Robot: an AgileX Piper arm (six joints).
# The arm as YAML. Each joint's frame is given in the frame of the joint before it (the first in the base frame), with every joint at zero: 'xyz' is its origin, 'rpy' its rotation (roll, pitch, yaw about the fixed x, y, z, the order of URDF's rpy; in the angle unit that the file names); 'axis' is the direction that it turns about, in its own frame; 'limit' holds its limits. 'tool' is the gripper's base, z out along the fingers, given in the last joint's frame.
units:
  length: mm
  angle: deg
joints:
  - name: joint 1
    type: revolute
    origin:
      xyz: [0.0, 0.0, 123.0]
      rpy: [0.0, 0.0, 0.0]
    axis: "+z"
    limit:
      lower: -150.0
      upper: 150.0
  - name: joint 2
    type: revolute
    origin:
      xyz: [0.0, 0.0, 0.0]
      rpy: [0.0, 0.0, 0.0]
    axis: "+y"
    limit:
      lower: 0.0
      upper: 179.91
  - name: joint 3
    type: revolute
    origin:
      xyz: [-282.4, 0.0, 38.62]
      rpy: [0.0, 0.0, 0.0]
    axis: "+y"
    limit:
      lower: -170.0
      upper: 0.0
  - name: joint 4
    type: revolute
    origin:
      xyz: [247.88, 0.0, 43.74]
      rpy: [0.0, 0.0, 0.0]
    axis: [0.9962, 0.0, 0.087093]
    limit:
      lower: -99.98
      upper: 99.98
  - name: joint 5
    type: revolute
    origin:
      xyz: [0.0, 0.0, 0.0]
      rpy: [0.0, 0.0, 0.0]
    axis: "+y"
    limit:
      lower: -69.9
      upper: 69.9
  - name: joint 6
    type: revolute
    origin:
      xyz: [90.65, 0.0, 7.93]
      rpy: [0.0, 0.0, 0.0]
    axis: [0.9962, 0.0, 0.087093]
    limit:
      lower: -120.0
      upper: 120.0
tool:
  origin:
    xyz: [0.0, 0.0, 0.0]
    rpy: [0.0, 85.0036, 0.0]
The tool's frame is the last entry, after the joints.
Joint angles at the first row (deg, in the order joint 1, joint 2, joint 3, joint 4, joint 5, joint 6):
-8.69, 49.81, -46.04, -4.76, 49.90, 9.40
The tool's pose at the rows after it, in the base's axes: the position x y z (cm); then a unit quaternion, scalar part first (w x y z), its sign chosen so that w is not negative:
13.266, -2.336, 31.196, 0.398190, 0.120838, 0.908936, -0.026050
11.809, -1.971, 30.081, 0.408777, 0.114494, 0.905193, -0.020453
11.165, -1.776, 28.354, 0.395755, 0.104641, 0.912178, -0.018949
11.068, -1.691, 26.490, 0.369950, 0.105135, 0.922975, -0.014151
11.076, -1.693, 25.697, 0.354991, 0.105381, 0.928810, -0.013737
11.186, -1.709, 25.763, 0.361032, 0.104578, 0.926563, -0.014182
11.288, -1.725, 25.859, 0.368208, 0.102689, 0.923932, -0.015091
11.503, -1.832, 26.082, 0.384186, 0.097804, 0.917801, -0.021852
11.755, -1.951, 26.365, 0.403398, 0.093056, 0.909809, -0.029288
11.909, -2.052, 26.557, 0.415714, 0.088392, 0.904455, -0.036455
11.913, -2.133, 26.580, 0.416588, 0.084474, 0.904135, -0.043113
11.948, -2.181, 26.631, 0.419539, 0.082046, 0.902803, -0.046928
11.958, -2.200, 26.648, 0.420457, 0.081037, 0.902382, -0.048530
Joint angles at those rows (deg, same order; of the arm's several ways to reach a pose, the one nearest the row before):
-8.69, 42.63, -39.77, -2.71, 45.16, 7.53
-8.69, 38.28, -35.82, -1.48, 44.23, 6.32
-8.69, 36.58, -31.97, -0.63, 43.70, 4.67
-8.68, 37.02, -28.62, -0.01, 43.15, 4.32
-8.69, 37.62, -27.39, 0.00, 43.15, 4.25
-8.68, 37.69, -27.37, -0.01, 42.32, 4.20
-8.69, 37.69, -27.38, 0.00, 41.43, 4.00
-8.69, 37.69, -27.37, -0.73, 39.42, 3.85
-8.68, 37.69, -27.38, -1.61, 36.99, 3.85
-8.69, 37.69, -27.38, -2.49, 35.40, 3.84
-8.69, 37.69, -27.38, -3.37, 35.24, 3.84
-8.69, 37.69, -27.38, -3.86, 34.84, 3.84
-8.69, 37.69, -27.38, -4.08, 34.71, 3.85

